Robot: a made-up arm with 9 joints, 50 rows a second.
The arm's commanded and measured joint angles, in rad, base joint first. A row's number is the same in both.
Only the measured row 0 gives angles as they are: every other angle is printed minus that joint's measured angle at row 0.
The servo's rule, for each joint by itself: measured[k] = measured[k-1] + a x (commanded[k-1-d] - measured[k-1]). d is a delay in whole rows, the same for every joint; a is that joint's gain. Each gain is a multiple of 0.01, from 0.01 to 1. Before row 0 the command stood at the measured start. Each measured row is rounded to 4 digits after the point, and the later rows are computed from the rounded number. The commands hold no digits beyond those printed.
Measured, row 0: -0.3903 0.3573 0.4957 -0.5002 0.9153 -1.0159 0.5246 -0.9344 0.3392
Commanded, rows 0 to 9: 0.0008 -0.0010 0.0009 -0.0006 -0.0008 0.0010 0.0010 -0.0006 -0.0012; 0.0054 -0.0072 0.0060 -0.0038 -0.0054 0.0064 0.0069 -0.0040 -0.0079; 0.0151 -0.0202 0.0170 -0.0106 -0.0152 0.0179 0.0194 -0.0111 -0.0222; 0.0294 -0.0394 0.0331 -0.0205 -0.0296 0.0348 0.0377 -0.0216 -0.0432; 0.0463 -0.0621 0.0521 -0.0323 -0.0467 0.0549 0.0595 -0.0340 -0.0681; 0.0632 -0.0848 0.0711 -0.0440 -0.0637 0.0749 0.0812 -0.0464 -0.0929; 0.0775 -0.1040 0.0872 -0.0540 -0.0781 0.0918 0.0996 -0.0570 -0.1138; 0.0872 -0.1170 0.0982 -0.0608 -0.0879 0.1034 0.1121 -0.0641 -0.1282; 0.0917 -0.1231 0.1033 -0.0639 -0.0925 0.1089 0.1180 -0.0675 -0.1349; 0.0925 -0.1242 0.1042 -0.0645 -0.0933 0.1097 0.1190 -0.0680 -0.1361
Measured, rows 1 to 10: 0.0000 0.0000 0.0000 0.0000 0.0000 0.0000 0.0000 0.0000 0.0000; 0.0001 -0.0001 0.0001 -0.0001 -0.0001 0.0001 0.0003 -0.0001 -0.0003; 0.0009 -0.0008 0.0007 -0.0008 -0.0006 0.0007 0.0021 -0.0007 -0.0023; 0.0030 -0.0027 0.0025 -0.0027 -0.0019 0.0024 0.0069 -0.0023 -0.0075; 0.0070 -0.0064 0.0059 -0.0061 -0.0044 0.0056 0.0155 -0.0052 -0.0168; 0.0129 -0.0120 0.0110 -0.0111 -0.0082 0.0105 0.0278 -0.0095 -0.0301; 0.0204 -0.0193 0.0176 -0.0174 -0.0132 0.0169 0.0428 -0.0150 -0.0464; 0.0290 -0.0278 0.0253 -0.0244 -0.0190 0.0244 0.0587 -0.0213 -0.0639; 0.0377 -0.0367 0.0333 -0.0313 -0.0252 0.0323 0.0737 -0.0277 -0.0806; 0.0458 -0.0453 0.0410 -0.0375 -0.0313 0.0400 0.0861 -0.0337 -0.0947
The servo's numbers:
d 1
a 0.15 0.10 0.11 0.19 0.09 0.10 0.28 0.15 0.26

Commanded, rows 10 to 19: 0.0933 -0.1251 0.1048 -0.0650 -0.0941 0.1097 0.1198 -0.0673 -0.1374; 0.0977 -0.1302 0.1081 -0.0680 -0.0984 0.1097 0.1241 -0.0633 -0.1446; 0.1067 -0.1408 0.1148 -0.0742 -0.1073 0.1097 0.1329 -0.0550 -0.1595; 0.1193 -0.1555 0.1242 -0.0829 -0.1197 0.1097 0.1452 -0.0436 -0.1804; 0.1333 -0.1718 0.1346 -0.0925 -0.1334 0.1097 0.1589 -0.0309 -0.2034; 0.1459 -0.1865 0.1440 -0.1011 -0.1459 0.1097 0.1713 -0.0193 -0.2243; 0.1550 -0.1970 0.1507 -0.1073 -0.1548 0.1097 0.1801 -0.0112 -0.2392; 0.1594 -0.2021 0.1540 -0.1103 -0.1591 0.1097 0.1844 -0.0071 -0.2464; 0.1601 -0.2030 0.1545 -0.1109 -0.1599 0.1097 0.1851 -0.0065 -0.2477; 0.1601 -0.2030 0.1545 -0.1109 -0.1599 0.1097 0.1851 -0.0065 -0.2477
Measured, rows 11 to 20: 0.0528 -0.0532 0.0480 -0.0426 -0.0369 0.0470 0.0953 -0.0388 -0.1055; 0.0589 -0.0604 0.0542 -0.0469 -0.0420 0.0533 0.1022 -0.0431 -0.1138; 0.0647 -0.0674 0.0601 -0.0509 -0.0471 0.0589 0.1083 -0.0461 -0.1218; 0.0710 -0.0747 0.0661 -0.0553 -0.0525 0.0640 0.1152 -0.0474 -0.1316; 0.0782 -0.0828 0.0725 -0.0605 -0.0585 0.0686 0.1236 -0.0468 -0.1443; 0.0865 -0.0917 0.0793 -0.0666 -0.0652 0.0727 0.1335 -0.0444 -0.1597; 0.0954 -0.1012 0.0864 -0.0732 -0.0725 0.0764 0.1441 -0.0406 -0.1765; 0.1043 -0.1108 0.0935 -0.0797 -0.0799 0.0797 0.1542 -0.0362 -0.1928; 0.1126 -0.1199 0.1002 -0.0855 -0.0870 0.0827 0.1627 -0.0318 -0.2067; 0.1197 -0.1282 0.1062 -0.0903 -0.0936 0.0854 0.1690 -0.0280 -0.2174
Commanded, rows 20 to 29: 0.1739 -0.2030 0.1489 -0.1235 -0.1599 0.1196 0.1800 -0.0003 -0.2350; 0.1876 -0.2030 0.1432 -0.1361 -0.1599 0.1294 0.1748 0.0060 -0.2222; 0.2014 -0.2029 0.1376 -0.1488 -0.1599 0.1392 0.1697 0.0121 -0.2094; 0.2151 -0.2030 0.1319 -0.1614 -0.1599 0.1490 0.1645 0.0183 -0.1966; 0.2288 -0.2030 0.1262 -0.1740 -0.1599 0.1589 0.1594 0.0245 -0.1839; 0.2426 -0.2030 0.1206 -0.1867 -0.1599 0.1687 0.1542 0.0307 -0.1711; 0.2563 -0.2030 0.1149 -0.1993 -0.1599 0.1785 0.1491 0.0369 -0.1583; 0.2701 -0.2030 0.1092 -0.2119 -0.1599 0.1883 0.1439 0.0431 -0.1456; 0.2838 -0.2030 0.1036 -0.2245 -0.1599 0.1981 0.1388 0.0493 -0.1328; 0.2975 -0.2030 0.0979 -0.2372 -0.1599 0.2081 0.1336 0.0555 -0.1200
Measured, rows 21 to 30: 0.1258 -0.1357 0.1115 -0.0942 -0.0996 0.0878 0.1735 -0.0248 -0.2253; 0.1330 -0.1424 0.1156 -0.0998 -0.1050 0.0910 0.1753 -0.0211 -0.2278; 0.1412 -0.1485 0.1186 -0.1067 -0.1099 0.0948 0.1752 -0.0170 -0.2263; 0.1502 -0.1539 0.1207 -0.1147 -0.1144 0.0992 0.1737 -0.0126 -0.2219; 0.1599 -0.1588 0.1219 -0.1236 -0.1185 0.1042 0.1711 -0.0080 -0.2153; 0.1702 -0.1632 0.1224 -0.1332 -0.1222 0.1097 0.1678 -0.0031 -0.2071; 0.1811 -0.1672 0.1222 -0.1434 -0.1256 0.1156 0.1640 0.0020 -0.1977; 0.1924 -0.1708 0.1214 -0.1540 -0.1287 0.1219 0.1598 0.0072 -0.1875; 0.2041 -0.1740 0.1201 -0.1650 -0.1315 0.1285 0.1553 0.0126 -0.1766; 0.2161 -0.1769 0.1183 -0.1763 -0.1341 0.1355 0.1507 0.0181 -0.1652
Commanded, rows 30 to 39: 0.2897 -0.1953 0.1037 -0.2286 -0.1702 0.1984 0.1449 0.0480 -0.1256; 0.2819 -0.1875 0.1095 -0.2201 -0.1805 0.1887 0.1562 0.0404 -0.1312; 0.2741 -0.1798 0.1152 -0.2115 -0.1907 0.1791 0.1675 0.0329 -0.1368; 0.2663 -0.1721 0.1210 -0.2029 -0.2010 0.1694 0.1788 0.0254 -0.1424; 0.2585 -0.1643 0.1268 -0.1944 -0.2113 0.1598 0.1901 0.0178 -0.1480; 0.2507 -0.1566 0.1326 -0.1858 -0.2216 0.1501 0.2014 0.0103 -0.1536; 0.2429 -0.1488 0.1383 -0.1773 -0.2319 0.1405 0.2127 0.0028 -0.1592; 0.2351 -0.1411 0.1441 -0.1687 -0.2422 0.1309 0.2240 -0.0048 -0.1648; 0.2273 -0.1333 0.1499 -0.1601 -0.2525 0.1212 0.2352 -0.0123 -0.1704; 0.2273 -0.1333 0.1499 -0.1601 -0.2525 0.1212 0.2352 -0.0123 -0.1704
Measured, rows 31 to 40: 0.2283 -0.1795 0.1161 -0.1879 -0.1364 0.1428 0.1459 0.0237 -0.1534; 0.2375 -0.1811 0.1147 -0.1956 -0.1394 0.1484 0.1456 0.0273 -0.1462; 0.2442 -0.1817 0.1141 -0.2003 -0.1431 0.1524 0.1486 0.0293 -0.1423; 0.2487 -0.1815 0.1142 -0.2024 -0.1474 0.1551 0.1539 0.0298 -0.1409; 0.2513 -0.1806 0.1149 -0.2025 -0.1522 0.1565 0.1609 0.0291 -0.1413; 0.2524 -0.1790 0.1162 -0.2010 -0.1575 0.1568 0.1691 0.0274 -0.1430; 0.2521 -0.1768 0.1180 -0.1981 -0.1633 0.1561 0.1781 0.0248 -0.1458; 0.2507 -0.1740 0.1202 -0.1941 -0.1695 0.1545 0.1878 0.0215 -0.1493; 0.2484 -0.1707 0.1228 -0.1893 -0.1760 0.1521 0.1979 0.0176 -0.1533; 0.2452 -0.1670 0.1258 -0.1838 -0.1829 0.1490 0.2083 0.0131 -0.1577
